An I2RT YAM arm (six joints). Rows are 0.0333 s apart.
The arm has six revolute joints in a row. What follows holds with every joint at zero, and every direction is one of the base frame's.
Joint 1 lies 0.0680 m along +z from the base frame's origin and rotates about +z.
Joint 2 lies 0.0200 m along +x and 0.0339 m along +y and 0.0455 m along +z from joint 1 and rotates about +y.
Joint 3 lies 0.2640 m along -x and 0.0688 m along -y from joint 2 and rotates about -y.
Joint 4 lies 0.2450 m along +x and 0.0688 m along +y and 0.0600 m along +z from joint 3 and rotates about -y.
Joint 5 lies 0.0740 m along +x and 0.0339 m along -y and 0.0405 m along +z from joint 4 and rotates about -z.
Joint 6 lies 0.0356 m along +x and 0.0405 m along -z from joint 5 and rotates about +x.
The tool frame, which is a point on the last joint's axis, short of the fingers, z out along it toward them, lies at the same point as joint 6; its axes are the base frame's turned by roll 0.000, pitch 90.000 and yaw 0.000 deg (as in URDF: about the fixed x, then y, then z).
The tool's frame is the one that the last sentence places.
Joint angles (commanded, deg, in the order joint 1, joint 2, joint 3, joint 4, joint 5, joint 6), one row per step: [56.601 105.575 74.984 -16.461 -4.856 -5.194]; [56.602 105.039 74.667 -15.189 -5.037 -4.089]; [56.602 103.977 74.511 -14.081 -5.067 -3.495]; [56.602 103.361 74.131 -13.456 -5.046 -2.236]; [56.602 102.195 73.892 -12.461 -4.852 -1.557]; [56.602 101.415 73.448 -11.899 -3.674 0.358]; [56.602 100.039 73.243 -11.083 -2.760 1.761]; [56.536 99.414 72.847 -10.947 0.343 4.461]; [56.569 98.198 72.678 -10.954 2.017 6.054]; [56.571 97.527 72.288 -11.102 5.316 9.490]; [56.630 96.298 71.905 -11.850 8.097 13.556]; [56.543 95.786 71.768 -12.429 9.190 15.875]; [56.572 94.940 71.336 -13.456 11.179 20.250]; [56.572 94.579 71.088 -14.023 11.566 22.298]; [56.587 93.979 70.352 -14.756 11.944 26.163]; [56.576 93.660 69.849 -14.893 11.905 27.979]
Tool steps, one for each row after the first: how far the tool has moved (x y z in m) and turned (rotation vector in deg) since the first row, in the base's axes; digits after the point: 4 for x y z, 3 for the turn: [-0.0001 0.0000 0.0036 1.656 -0.024 -0.670]; [-0.0007 -0.0007 0.0113 3.541 -0.729 -1.054]; [-0.0014 -0.0019 0.0142 4.655 -0.406 -1.944]; [-0.0022 -0.0034 0.0221 6.427 -1.112 -2.516]; [-0.0027 -0.0055 0.0255 7.416 -1.047 -4.667]; [-0.0037 -0.0080 0.0347 9.304 -1.691 -6.235]; [-0.0029 -0.0111 0.0367 9.632 -1.980 -10.406]; [-0.0041 -0.0143 0.0436 10.670 -2.445 -12.653]; [-0.0039 -0.0178 0.0455 11.261 -2.331 -17.389]; [-0.0055 -0.0226 0.0501 12.383 -1.558 -22.081]; [-0.0058 -0.0253 0.0518 12.960 -0.754 -24.512]; [-0.0074 -0.0295 0.0531 13.936 0.838 -28.857]; [-0.0084 -0.0315 0.0531 14.363 1.969 -30.517]; [-0.0104 -0.0348 0.0514 15.225 4.311 -33.398]; [-0.0115 -0.0365 0.0502 15.746 5.524 -34.614]
